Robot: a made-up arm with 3 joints. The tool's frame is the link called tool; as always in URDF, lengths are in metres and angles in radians. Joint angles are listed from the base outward.
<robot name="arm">
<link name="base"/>
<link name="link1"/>
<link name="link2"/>
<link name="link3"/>
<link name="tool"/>
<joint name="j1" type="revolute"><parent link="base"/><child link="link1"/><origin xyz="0 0 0.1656" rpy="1.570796 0 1.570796"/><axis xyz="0 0 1"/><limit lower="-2.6" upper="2.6"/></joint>
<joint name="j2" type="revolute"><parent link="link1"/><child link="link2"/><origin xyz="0.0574 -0.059 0.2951" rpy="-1.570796 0 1.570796"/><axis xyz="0 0 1"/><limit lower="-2.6" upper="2.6"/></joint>
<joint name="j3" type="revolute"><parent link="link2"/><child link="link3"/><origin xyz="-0.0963 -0.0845 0.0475" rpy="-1.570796 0 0"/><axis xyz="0 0 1"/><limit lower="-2.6" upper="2.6"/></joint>
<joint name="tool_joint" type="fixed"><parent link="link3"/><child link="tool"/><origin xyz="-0.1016 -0.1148 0.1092" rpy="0 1.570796 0"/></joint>
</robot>
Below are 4 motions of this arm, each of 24 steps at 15 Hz.
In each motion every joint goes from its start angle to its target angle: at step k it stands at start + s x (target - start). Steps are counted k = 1, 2, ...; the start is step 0. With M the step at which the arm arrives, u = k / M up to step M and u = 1 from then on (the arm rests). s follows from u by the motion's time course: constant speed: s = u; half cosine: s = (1 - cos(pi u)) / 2; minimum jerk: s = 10 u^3 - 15 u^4 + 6 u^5.
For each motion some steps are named. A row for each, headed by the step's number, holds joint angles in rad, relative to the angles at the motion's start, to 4 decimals.
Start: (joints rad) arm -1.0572 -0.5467 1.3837
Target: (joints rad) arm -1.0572 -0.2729 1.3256
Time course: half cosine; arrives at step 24
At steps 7, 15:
7: 0.0000 0.0536 -0.0114
15: 0.0000 0.1893 -0.0402

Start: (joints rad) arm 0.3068 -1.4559 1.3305
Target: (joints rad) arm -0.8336 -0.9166 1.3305
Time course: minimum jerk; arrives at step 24
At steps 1, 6, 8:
1: -0.0008 0.0004 0.0000
6: -0.1180 0.0558 0.0000
8: -0.2393 0.1132 0.0000

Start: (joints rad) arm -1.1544 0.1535 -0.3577
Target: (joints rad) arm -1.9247 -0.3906 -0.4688
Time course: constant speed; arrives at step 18
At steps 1, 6, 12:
1: -0.0428 -0.0302 -0.0062
6: -0.2568 -0.1814 -0.0370
12: -0.5135 -0.3627 -0.0741

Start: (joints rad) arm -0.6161 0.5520 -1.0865
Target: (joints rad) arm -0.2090 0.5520 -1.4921
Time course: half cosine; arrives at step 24
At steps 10, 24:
10: 0.1509 0.0000 -0.1503
24: 0.4071 0.0000 -0.4056

